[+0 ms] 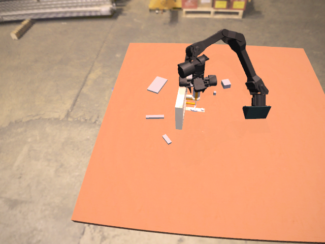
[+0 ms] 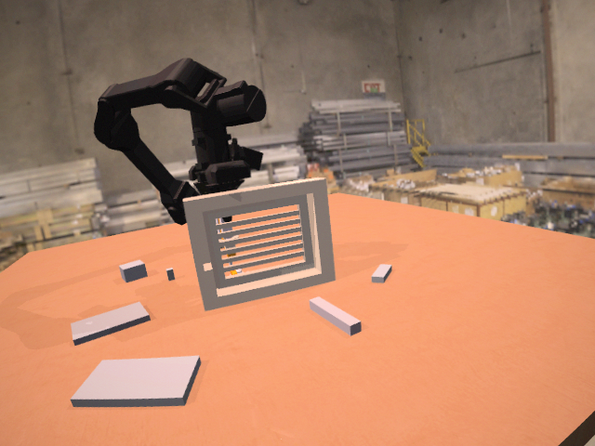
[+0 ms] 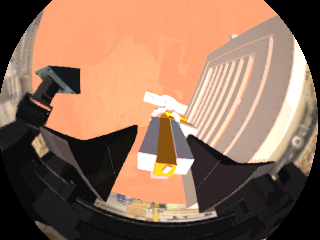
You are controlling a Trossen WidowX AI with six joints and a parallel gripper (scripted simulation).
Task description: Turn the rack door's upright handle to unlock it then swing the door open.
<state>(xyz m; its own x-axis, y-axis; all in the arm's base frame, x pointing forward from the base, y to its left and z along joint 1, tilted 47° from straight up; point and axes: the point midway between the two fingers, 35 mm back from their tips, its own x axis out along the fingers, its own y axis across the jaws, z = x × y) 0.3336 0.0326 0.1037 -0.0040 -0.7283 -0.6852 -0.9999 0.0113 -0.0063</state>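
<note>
My gripper tip is now 20 mm above the upright handle and 10 mm to the right of it. Round my gripper tip: tiny cube (120 mm behind, 110 mm below, 100 mm to the right); small block (200 mm behind, 170 mm to the right, 110 mm below); flat slab (220 mm ahead, 190 mm to the right, 120 mm below).
</note>
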